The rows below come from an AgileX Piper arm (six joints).
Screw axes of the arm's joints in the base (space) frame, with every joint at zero. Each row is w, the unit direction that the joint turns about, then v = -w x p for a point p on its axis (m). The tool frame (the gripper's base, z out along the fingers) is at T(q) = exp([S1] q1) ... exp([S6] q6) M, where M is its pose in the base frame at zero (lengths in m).
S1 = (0, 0, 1, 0, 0, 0)
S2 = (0, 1, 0, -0.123, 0, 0)
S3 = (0, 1, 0, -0.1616, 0, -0.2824)
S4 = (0.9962, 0, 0.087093, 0, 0.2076, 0)
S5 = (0, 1, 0, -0.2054, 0, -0.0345)
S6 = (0.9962, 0, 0.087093, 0, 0.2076, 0)
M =
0.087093 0 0.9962 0.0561
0 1 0 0
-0.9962 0 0.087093 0.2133
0 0 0 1
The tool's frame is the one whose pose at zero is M.
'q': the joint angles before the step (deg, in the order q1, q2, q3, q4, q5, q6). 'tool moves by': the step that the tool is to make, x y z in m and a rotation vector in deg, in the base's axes. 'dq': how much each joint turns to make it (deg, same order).
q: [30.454, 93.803, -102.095, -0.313, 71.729, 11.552]
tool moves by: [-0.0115, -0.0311, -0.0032, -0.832, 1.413, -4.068]
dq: [-3.707, -5.001, 6.386, -0.243, 0.256, 0.357]
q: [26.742, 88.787, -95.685, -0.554, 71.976, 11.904]
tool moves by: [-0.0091, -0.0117, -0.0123, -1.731, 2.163, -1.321]
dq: [-0.989, -2.568, 5.271, -0.717, 0.006, 0.229]
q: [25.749, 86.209, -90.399, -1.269, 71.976, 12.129]
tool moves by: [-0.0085, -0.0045, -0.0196, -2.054, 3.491, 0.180]
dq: [-0.001, -1.523, 5.555, -0.236, -0.001, -0.232]
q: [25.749, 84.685, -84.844, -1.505, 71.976, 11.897]
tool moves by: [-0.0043, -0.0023, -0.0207, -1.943, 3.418, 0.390]
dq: [-0.008, -0.343, 4.603, -0.112, -0.348, -0.423]
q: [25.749, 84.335, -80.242, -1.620, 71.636, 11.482]
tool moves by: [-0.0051, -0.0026, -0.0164, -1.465, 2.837, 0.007]
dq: [0.000, -0.403, 3.811, -0.087, -0.217, 0.001]
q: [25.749, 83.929, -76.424, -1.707, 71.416, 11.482]
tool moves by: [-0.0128, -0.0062, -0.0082, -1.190, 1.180, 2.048]
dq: [-0.006, -2.436, 4.182, 0.001, -0.226, -2.124]
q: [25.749, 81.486, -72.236, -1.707, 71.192, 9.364]
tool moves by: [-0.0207, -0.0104, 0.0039, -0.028, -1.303, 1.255]
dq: [0.003, -5.013, 3.921, -0.258, -0.108, -1.277]
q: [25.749, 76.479, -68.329, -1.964, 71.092, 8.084]
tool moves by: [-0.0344, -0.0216, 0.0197, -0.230, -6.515, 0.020]
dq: [0.012, -9.607, 3.842, -3.039, -0.004, 0.007]
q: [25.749, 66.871, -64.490, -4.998, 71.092, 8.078]
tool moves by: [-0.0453, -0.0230, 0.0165, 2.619, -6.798, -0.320]
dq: [0.014, -11.776, 4.175, -0.707, 0.364, 0.246]
